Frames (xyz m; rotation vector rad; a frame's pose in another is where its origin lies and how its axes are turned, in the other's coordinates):
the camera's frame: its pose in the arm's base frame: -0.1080 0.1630 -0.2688 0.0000 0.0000 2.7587
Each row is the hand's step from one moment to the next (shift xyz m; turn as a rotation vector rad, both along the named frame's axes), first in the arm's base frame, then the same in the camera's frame.
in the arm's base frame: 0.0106 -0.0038 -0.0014 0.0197 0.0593 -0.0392
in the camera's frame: -0.0113 -0.0004 -0.0014 0.0039 -0.0624 -0.0392
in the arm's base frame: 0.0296 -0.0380 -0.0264 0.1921 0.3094 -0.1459
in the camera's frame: -0.0417 0.0242 -0.0264 -0.0626 -0.3588 -0.1459
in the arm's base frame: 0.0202 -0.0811 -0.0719 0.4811 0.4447 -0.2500
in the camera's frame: -0.0490 0.0677 -0.0719 -0.2801 -0.5922 -0.2500
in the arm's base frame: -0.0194 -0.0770 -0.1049 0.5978 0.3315 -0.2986
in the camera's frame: -0.0108 0.0787 -0.1049 -0.4307 -0.5308 -0.2986
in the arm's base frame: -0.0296 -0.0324 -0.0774 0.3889 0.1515 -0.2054
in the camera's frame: 0.0154 0.0411 -0.0774 -0.3041 -0.2858 -0.2054
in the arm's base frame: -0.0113 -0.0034 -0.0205 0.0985 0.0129 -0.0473
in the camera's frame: 0.0092 0.0074 -0.0205 -0.0865 -0.0488 -0.0473
